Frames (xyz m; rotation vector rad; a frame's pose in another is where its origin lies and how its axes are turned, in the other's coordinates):
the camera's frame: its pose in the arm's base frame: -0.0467 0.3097 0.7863 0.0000 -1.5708 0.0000
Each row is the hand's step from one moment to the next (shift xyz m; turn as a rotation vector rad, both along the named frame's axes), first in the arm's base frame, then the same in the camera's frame.
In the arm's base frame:
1: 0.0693 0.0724 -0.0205 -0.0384 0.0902 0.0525
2: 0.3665 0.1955 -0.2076 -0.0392 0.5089 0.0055
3: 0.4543 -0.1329 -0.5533 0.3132 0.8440 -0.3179
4: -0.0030 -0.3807 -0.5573 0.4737 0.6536 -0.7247
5: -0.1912 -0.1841 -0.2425 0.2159 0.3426 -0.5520
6: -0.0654 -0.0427 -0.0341 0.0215 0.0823 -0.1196
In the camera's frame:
1: -0.0205 0.0724 -0.0693 0.0525 0.0902 0.0384
2: -0.2076 0.1955 -0.3665 0.0055 0.5089 0.0392
3: -0.5533 -0.1329 -0.4543 -0.3179 0.8440 -0.3132
4: -0.5573 -0.3807 0.0030 -0.7247 0.6536 -0.4737
5: -0.2425 -0.1841 0.1912 -0.5520 0.3426 -0.2159
6: -0.0341 -0.0427 0.0654 -0.1196 0.0823 -0.0215

